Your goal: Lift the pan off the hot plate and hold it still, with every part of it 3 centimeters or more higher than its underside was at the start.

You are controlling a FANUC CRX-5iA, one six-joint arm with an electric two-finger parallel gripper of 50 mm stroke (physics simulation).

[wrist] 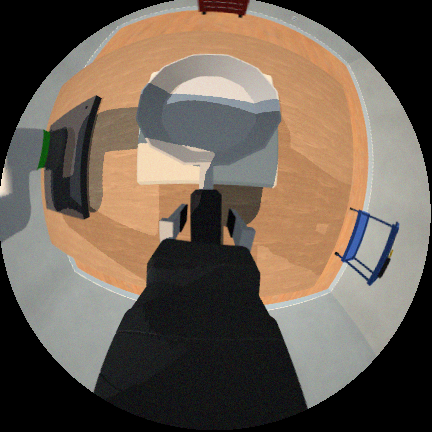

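Pixels of known places: gripper, fingertip midpoint: [207, 214]; arm's base at its link origin: [56, 149].
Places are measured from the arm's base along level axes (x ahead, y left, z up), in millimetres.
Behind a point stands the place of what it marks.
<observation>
The pan [209, 120] {x 541, y -60, z 47 mm} is light grey and round, with a shadow across its inside. It sits on the cream, box-shaped hot plate [162, 169] {x 471, y -134, z 36 mm} in the upper middle of the wrist view. Its black handle [206, 205] {x 542, y -176, z 98 mm} points down the view toward my gripper. My gripper [207, 214] {x 543, y -191, z 82 mm} is open, with one finger on each side of the handle and a visible gap on both sides. Nothing is held. The near end of the handle is hidden by the gripper body, and the height of the fingers relative to the handle is hard to judge.
A dark base plate [89, 160] {x 201, y -81, z -23 mm} stands at the left, with a grey arm part [22, 150] and a green ring [44, 149] beside it. A blue cart [356, 236] stands off the wooden table's right edge. Part of a dark red object [223, 6] shows at the top.
</observation>
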